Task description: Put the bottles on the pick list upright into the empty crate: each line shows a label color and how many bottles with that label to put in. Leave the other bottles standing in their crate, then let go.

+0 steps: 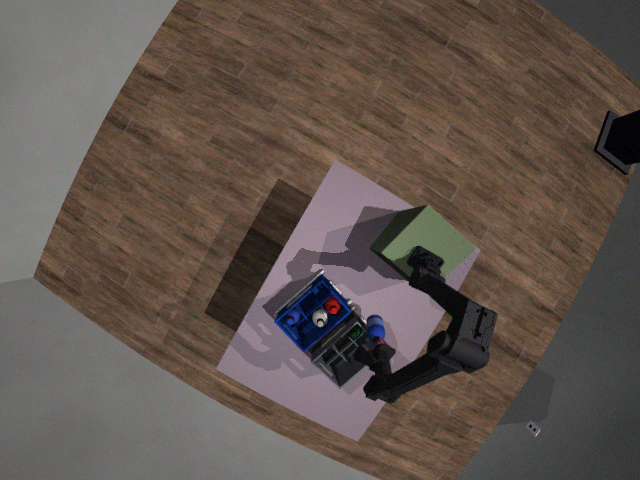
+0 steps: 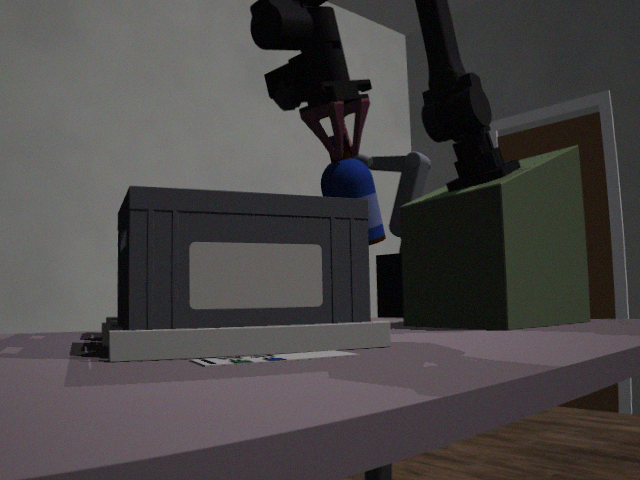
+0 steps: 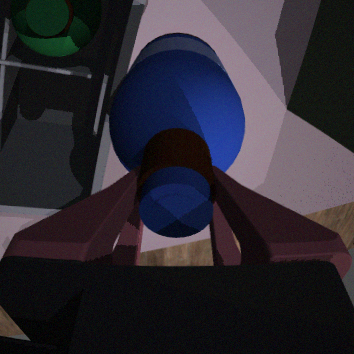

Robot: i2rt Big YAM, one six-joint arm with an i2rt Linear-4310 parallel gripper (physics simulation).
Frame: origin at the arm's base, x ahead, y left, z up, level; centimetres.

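Seen in the pictures: gripper, fingertip midpoint: (image 1: 379,340) (image 2: 346,158) (image 3: 175,176); arm's base, origin of the base link: (image 1: 425,261) (image 2: 484,179).
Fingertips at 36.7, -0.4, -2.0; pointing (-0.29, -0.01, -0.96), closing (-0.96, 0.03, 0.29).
Pixels of each thing's top centre, then the offset from my fingertips to it, as dx, dy, dz. "spot": a spot on its surface instead. Level surfaces: height alone.
- grey crate, middle of its top: (image 2: 235,205) (image 1: 348,356) +14.6, -5.4, -7.4
- green bottle, middle of its top: (image 3: 46,14) (image 1: 354,335) +5.2, -7.2, -8.6
- blue crate, surface spot: (image 1: 290,334) spot: +17.5, -32.3, -9.1
- white-topped bottle, middle of its top: (image 1: 320,324) +7.2, -22.9, -8.6
- red bottle, middle of its top: (image 1: 334,311) -0.7, -20.3, -8.6
- pick list, surface spot: (image 2: 315,355) spot: +15.8, +10.0, -24.8
- pink table, its level: dz -24.9
- pale ledge, surface spot: (image 2: 248,342) spot: +19.6, +3.9, -23.5
My gripper (image 1: 381,341) (image 2: 345,153) (image 3: 175,176) is shut on the brown neck of a blue bottle with a pale blue label. This blue bottle (image 1: 375,326) (image 2: 351,178) (image 3: 177,95) hangs in the air, tilted, beside the grey crate (image 1: 325,374) (image 2: 248,227) (image 3: 101,165). A green bottle (image 1: 354,332) (image 3: 47,20) stands in a corner compartment of the grey crate. The blue crate (image 1: 290,334) holds a blue bottle (image 1: 292,317), a white-topped bottle (image 1: 320,318) and a red bottle (image 1: 332,306). The pick list (image 2: 315,355) shows green and blue marks; its numbers are unreadable.
A green block (image 1: 444,232) (image 2: 542,248) (image 3: 327,65) carries the arm's base on the pink table (image 1: 289,382) (image 2: 206,413). The two crates stand side by side. A pale ledge (image 2: 248,342) runs along the grey crate's foot. A grey jointed shape (image 2: 410,180) shows behind the bottle.
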